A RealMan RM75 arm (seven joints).
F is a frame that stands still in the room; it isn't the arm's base.
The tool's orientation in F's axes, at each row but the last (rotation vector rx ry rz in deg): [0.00 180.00 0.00]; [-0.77 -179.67 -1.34]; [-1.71 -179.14 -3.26]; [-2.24 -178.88 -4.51]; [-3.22 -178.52 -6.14]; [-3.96 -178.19 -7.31]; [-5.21 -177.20 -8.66]
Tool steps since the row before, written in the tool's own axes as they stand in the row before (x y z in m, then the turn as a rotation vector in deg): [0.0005 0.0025 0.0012 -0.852 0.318 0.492]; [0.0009 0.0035 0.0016 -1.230 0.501 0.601]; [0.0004 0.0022 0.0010 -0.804 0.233 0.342]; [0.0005 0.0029 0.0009 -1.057 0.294 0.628]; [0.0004 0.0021 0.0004 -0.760 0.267 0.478]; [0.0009 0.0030 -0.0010 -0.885 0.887 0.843]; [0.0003 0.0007 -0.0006 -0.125 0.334 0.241]
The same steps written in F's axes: [-0.0005 0.0025 -0.0012 0.852 0.318 -0.492]; [-0.0009 0.0035 -0.0015 1.231 0.499 -0.600]; [-0.0004 0.0022 -0.0009 0.803 0.230 -0.345]; [-0.0004 0.0030 -0.0007 1.053 0.299 -0.632]; [-0.0003 0.0021 -0.0002 0.759 0.272 -0.477]; [-0.0007 0.0029 0.0013 0.902 0.914 -0.794]; [-0.0002 0.0007 0.0007 0.135 0.349 -0.213]
